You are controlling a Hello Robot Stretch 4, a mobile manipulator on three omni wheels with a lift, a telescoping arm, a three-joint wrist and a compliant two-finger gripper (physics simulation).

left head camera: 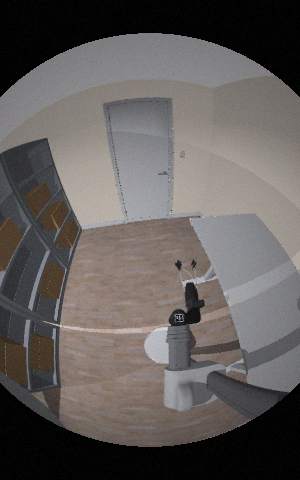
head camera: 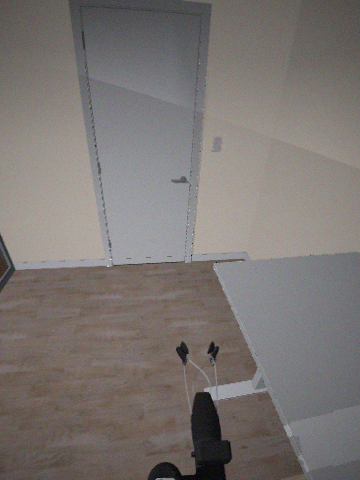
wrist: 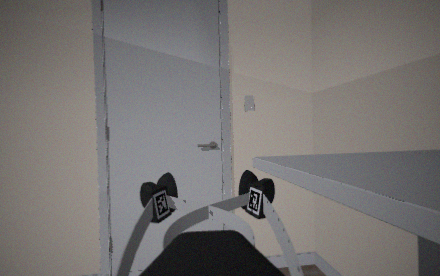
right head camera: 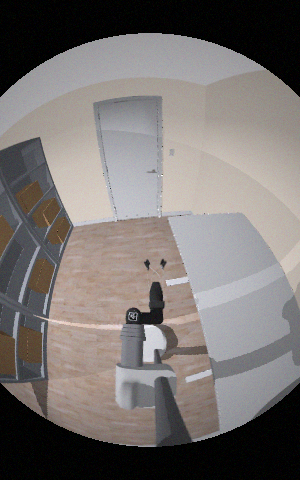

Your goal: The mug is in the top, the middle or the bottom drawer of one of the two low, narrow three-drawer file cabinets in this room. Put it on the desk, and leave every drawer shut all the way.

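Where they show: gripper, fingertip midpoint: [left head camera: 184, 259] [head camera: 197, 342] [wrist: 208, 187] [right head camera: 154, 258]; robot's base, origin of the base link: [left head camera: 164, 343] [right head camera: 145, 341].
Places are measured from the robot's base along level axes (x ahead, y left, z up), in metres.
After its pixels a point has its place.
The desk [head camera: 310, 320] {x 0.568, y -0.467, z 0.922 m} [left head camera: 250, 250] {x 0.522, y -0.578, z 0.922 m} [right head camera: 225, 250] {x 0.534, y -0.538, z 0.922 m} [wrist: 360, 175] {x 0.574, y -0.284, z 0.922 m} is a long light grey table at the right; bands of light and shadow cross its top. My gripper [head camera: 198, 352] [left head camera: 186, 265] {x 0.484, y -0.082, z 0.931 m} [right head camera: 155, 263] {x 0.484, y -0.082, z 0.931 m} [wrist: 208, 187] {x 0.484, y -0.082, z 0.931 m} is open, with a wide gap between its two dark fingertips and nothing between them. It is to the left of the desk's long edge, over the floor; in the wrist view the desk top shows to its right, a little above fingertip level. The mug and the two file cabinets do not show in these views.
A dark grey shelf unit [left head camera: 59, 372] {x -0.668, y 1.271, z -0.007 m} [right head camera: 46, 362] {x -0.627, y 1.276, z -0.020 m} with brown boxes stands along the left side. A closed grey door [head camera: 142, 150] {x 2.033, y 0.252, z 1.136 m} [left head camera: 142, 165] {x 2.037, y 0.232, z 1.031 m} [right head camera: 131, 165] {x 2.037, y 0.230, z 1.002 m} [wrist: 160, 120] {x 2.032, y 0.265, z 1.076 m} is in the far wall. A white desk foot [head camera: 232, 390] [right head camera: 177, 282] reaches out under the desk's left edge near the gripper.
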